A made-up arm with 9 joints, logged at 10 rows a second.
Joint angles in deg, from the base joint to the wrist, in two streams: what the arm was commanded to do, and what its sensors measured. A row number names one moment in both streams.
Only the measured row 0 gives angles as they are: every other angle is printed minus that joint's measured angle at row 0.
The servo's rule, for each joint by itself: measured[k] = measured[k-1] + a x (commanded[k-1-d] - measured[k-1]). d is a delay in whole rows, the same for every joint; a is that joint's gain. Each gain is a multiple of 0.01, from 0.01 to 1. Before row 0 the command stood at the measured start. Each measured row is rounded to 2 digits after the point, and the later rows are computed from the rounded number. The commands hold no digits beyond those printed.
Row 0, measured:
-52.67, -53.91, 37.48, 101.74, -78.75, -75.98, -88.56, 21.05, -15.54
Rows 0 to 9, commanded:
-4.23, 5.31, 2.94, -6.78, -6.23, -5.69, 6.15, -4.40, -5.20
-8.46, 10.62, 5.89, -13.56, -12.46, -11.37, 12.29, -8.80, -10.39
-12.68, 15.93, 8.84, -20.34, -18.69, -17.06, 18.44, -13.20, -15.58
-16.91, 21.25, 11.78, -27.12, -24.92, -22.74, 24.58, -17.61, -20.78
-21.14, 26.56, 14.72, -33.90, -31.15, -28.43, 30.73, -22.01, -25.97
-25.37, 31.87, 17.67, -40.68, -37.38, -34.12, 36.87, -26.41, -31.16
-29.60, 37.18, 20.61, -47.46, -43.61, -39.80, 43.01, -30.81, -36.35
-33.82, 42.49, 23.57, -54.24, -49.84, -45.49, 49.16, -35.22, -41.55
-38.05, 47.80, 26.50, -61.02, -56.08, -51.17, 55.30, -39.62, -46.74
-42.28, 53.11, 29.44, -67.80, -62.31, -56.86, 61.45, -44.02, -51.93
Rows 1 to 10, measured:
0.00, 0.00, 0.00, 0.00, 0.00, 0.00, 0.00, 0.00, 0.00
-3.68, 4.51, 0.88, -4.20, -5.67, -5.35, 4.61, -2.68, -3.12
-7.84, 9.70, 2.38, -10.00, -11.85, -11.01, 10.37, -6.41, -7.48
-12.05, 15.00, 4.32, -16.41, -18.07, -16.70, 16.42, -10.55, -12.34
-16.28, 20.31, 6.56, -23.05, -24.30, -22.38, 22.54, -14.86, -17.40
-20.51, 25.62, 9.01, -29.78, -30.53, -28.07, 28.68, -19.22, -22.54
-24.74, 30.93, 11.61, -36.54, -36.76, -33.76, 34.82, -23.61, -27.71
-28.97, 36.24, 14.31, -43.31, -42.99, -39.44, 40.96, -28.00, -32.89
-33.19, 41.55, 17.09, -50.09, -49.22, -45.13, 47.11, -32.40, -38.09
-37.42, 46.86, 19.91, -56.87, -55.46, -50.81, 53.25, -36.80, -43.28
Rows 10 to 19, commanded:
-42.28, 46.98, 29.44, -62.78, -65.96, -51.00, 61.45, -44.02, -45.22
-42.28, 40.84, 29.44, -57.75, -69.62, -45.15, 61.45, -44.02, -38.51
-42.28, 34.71, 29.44, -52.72, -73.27, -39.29, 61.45, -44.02, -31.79
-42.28, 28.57, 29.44, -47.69, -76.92, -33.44, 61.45, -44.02, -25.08
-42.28, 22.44, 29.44, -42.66, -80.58, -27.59, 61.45, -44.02, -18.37
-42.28, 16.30, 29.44, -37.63, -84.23, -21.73, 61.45, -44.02, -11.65
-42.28, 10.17, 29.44, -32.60, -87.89, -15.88, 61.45, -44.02, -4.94
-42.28, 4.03, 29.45, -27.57, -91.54, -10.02, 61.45, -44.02, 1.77
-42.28, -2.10, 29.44, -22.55, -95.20, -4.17, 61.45, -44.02, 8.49
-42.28, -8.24, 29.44, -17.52, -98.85, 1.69, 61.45, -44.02, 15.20
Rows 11 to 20, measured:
-41.65, 52.17, 22.77, -63.65, -61.69, -56.50, 59.40, -41.20, -48.47
-42.20, 47.76, 24.77, -63.11, -65.58, -51.33, 60.94, -42.92, -46.52
-42.27, 41.88, 26.17, -59.79, -69.26, -45.52, 61.32, -43.59, -41.71
-42.28, 35.79, 27.15, -55.41, -72.91, -39.66, 61.42, -43.85, -35.76
-42.28, 29.65, 27.84, -50.62, -76.56, -33.81, 61.44, -43.95, -29.35
-42.28, 23.52, 28.32, -45.68, -80.22, -27.96, 61.45, -43.99, -22.76
-42.28, 17.38, 28.66, -40.69, -83.87, -22.10, 61.45, -44.01, -16.09
-42.28, 11.25, 28.89, -35.67, -87.53, -16.25, 61.45, -44.02, -9.40
-42.28, 5.11, 29.06, -30.65, -91.18, -10.39, 61.45, -44.02, -2.70
-42.28, -1.02, 29.17, -25.63, -94.84, -4.54, 61.45, -44.02, 4.01

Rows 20 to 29, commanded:
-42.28, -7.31, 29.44, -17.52, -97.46, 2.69, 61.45, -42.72, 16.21
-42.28, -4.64, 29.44, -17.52, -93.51, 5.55, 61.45, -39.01, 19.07
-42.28, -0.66, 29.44, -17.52, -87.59, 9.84, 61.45, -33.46, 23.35
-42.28, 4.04, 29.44, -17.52, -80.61, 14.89, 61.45, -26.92, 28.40
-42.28, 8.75, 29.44, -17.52, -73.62, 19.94, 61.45, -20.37, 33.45
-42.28, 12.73, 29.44, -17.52, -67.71, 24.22, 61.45, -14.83, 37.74
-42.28, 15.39, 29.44, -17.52, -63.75, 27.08, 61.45, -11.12, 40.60
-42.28, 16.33, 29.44, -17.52, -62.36, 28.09, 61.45, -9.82, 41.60
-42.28, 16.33, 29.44, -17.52, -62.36, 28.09, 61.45, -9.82, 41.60
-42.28, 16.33, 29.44, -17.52, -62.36, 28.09, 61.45, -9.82, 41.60
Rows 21 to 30, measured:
-42.28, -7.16, 29.25, -20.60, -98.49, 1.32, 61.45, -44.02, 10.72
-42.28, -7.29, 29.31, -18.69, -97.55, 2.61, 61.45, -43.23, 14.01
-42.28, -5.04, 29.35, -17.96, -93.87, 5.37, 61.45, -40.66, 17.05
-42.28, -1.32, 29.38, -17.69, -88.16, 9.57, 61.45, -36.27, 20.83
-42.28, 3.24, 29.40, -17.58, -81.29, 14.57, 61.45, -30.57, 25.37
-42.28, 7.92, 29.41, -17.54, -74.31, 19.62, 61.45, -24.35, 30.22
-42.28, 12.01, 29.42, -17.53, -68.30, 23.94, 61.45, -18.54, 34.73
-42.28, 14.88, 29.43, -17.52, -64.16, 26.89, 61.45, -14.01, 38.25
-42.28, 16.11, 29.43, -17.52, -62.52, 28.02, 61.45, -11.45, 40.26
-42.28, 16.30, 29.43, -17.52, -62.37, 28.09, 61.45, -10.46, 41.06

